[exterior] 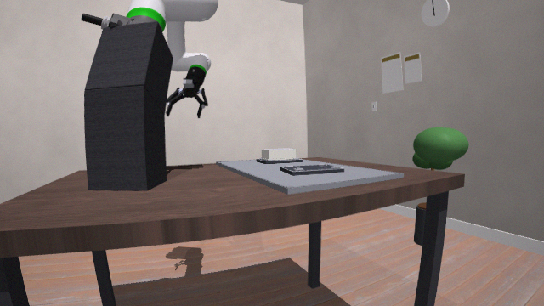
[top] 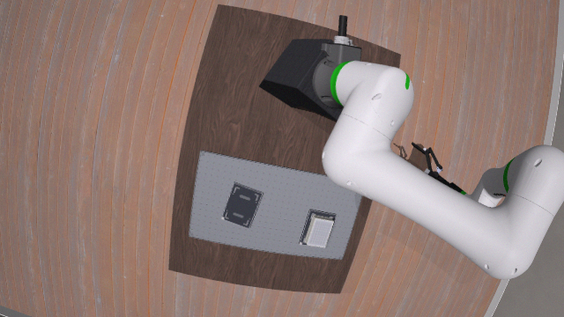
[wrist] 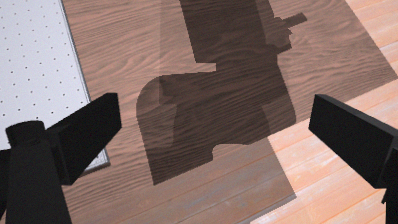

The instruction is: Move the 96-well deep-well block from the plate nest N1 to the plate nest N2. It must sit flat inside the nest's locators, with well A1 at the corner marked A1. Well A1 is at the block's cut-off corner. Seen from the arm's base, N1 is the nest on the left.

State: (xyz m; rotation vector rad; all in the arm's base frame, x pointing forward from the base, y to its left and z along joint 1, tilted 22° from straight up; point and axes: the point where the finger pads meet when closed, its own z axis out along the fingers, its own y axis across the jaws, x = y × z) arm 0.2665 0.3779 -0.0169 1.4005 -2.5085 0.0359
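The white 96-well deep-well block lies 34 cm ahead of my hand, 26 cm to the right of it and 19 cm below it. Also, from my hand: dark nest frame 58 cm to the right, 23 cm ahead, 21 cm below.
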